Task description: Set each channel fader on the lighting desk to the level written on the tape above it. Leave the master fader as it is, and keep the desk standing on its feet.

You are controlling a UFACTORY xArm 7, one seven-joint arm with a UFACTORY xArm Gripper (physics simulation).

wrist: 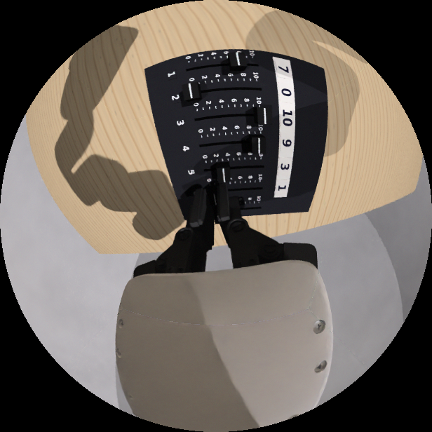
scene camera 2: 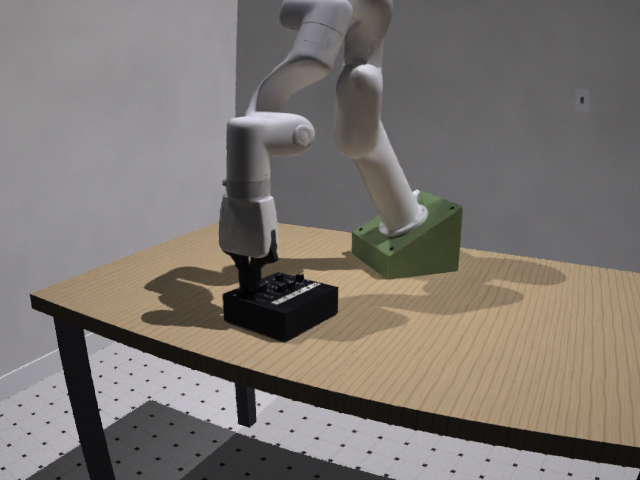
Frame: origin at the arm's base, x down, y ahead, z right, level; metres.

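Where they show: gripper, between the fingertips: (scene camera 2: 250, 288); arm's base, origin of its link: (scene camera 2: 404, 221).
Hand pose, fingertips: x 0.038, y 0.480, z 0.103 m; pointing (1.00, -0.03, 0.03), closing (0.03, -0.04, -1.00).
Note:
Each offset is from my fingertips to the top centre of the thing. Level surfaces: height alone.
The black lighting desk @(dx -0.003, dy -0.044, dz -0.038 m) (scene camera 2: 310, 310) (wrist: 305, 175) rests flat on the table. Its white tape @(dx +0.010, dy -0.039, dz -0.067 m) (scene camera 2: 297, 293) (wrist: 285, 105) reads 7, 0, 10, 9, 3, 1. In the wrist view, fader 1 (wrist: 237, 60) is near 7, fader 2 (wrist: 191, 92) at 0, fader 3 (wrist: 262, 116) at 10, fader 4 (wrist: 256, 145) near 9 and fader 5 (wrist: 223, 174) near 3. My gripper (scene camera 2: 249, 290) (wrist: 215, 198) points down at the sixth row, near its low end, shut on the channel 6 fader, whose cap is hidden by the fingers. The master fader is mostly hidden behind the fingers.
The wooden table @(dx +0.065 m) (scene camera 2: 465, 351) (wrist: 120, 115) carries the desk. The arm's green wedge base (scene camera 2: 429, 253) stands behind and to the right of the desk in the scene view. The fader 5 cap stands close beside the right finger in the wrist view.

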